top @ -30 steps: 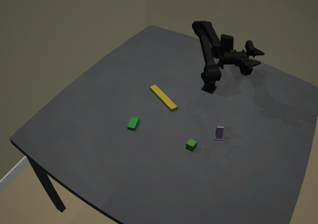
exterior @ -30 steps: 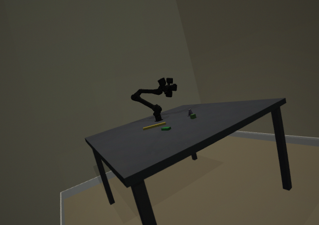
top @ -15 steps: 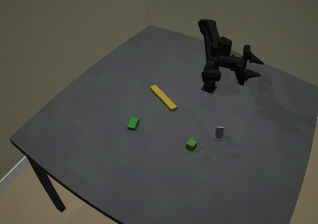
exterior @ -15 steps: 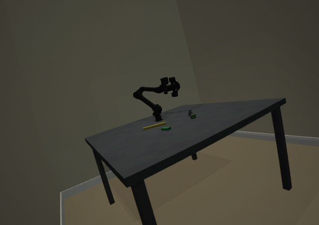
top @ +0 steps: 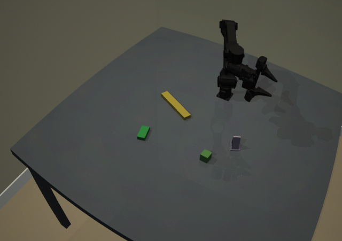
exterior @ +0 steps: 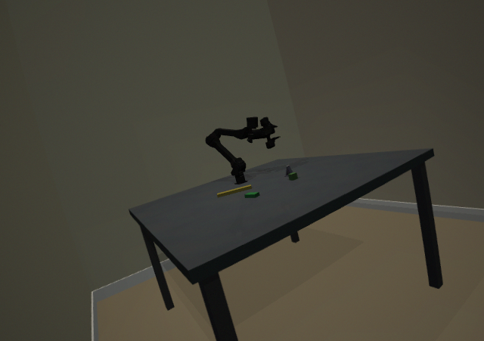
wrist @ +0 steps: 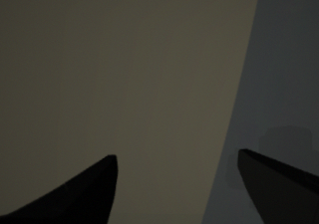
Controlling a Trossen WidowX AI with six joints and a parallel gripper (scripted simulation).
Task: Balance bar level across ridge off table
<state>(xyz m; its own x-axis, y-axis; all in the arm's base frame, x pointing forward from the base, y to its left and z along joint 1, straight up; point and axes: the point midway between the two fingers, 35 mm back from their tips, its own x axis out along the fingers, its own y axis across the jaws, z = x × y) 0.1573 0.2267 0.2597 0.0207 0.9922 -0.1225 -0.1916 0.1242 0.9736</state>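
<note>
Now: gripper tip 420 mm to the left of the yellow bar, 250 mm above it and 40 mm short of it. The rest, counted from my gripper tip: green cube 240 mm below, 240 mm ahead, 160 mm to the right; flat green block 440 mm to the right, 250 mm below, 250 mm ahead.
</note>
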